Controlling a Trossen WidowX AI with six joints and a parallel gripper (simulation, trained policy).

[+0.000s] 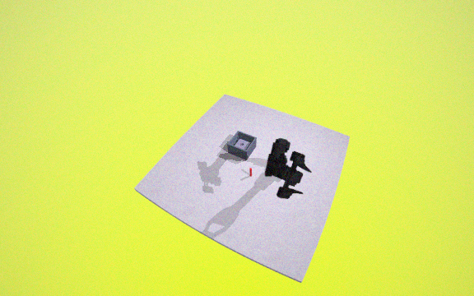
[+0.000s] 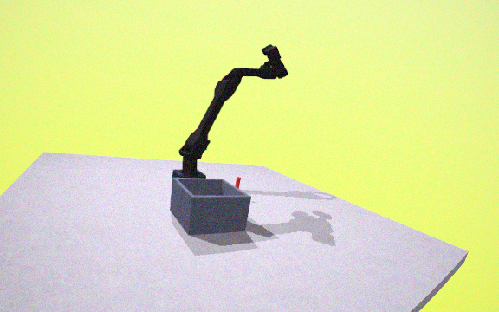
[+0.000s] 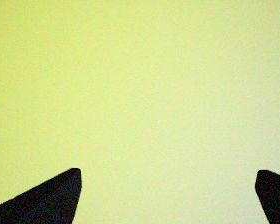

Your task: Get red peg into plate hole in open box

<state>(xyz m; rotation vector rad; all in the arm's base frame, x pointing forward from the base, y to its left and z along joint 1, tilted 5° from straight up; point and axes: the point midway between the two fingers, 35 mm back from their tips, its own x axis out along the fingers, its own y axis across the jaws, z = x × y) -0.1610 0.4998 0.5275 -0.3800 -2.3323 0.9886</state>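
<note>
Now: gripper tip 590 mm above the red peg, 360 mm to the left of it and 360 mm short of it. From my gripper tip the other things lie so: grey box: 600 mm below, 560 mm to the right, 520 mm ahead.
</note>
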